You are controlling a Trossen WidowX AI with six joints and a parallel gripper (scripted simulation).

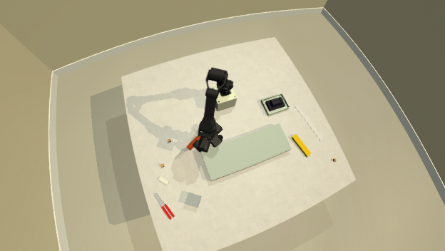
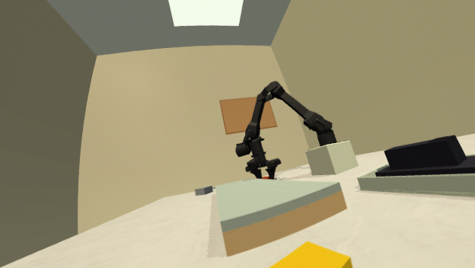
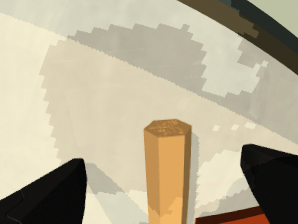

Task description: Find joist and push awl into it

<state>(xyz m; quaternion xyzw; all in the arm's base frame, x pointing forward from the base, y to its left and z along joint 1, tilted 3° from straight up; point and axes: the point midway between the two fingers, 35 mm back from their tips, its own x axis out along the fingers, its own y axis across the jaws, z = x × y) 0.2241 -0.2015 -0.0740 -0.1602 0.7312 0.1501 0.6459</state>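
Now: the brown stick 5 cm behind my gripper tip and 2 cm to the right of it. Also, from my gripper tip: white block 32 cm to the right, 14 cm ahead; orange-handled tool 14 cm to the right, 2 cm ahead, 1 cm above; grey block 30 cm ahead, 20 cm to the right, 1 cm above.
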